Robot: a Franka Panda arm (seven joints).
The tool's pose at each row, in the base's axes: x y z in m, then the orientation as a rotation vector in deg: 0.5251 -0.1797 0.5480 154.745 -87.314 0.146; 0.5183 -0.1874 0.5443 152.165 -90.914 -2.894; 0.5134 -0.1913 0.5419 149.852 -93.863 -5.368; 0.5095 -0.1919 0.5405 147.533 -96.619 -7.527; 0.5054 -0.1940 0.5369 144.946 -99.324 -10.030; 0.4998 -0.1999 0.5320 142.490 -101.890 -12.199
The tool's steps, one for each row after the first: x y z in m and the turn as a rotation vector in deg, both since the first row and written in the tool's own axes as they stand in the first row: 0.0030 0.0097 0.0041 -1.345 -1.563 2.805; 0.0037 0.0158 0.0067 -2.490 -2.818 5.179; 0.0022 0.0194 0.0082 -3.549 -3.894 7.463; 0.0018 0.0239 0.0120 -4.843 -5.113 9.820; 0.0039 0.0315 0.0172 -5.932 -6.203 12.072
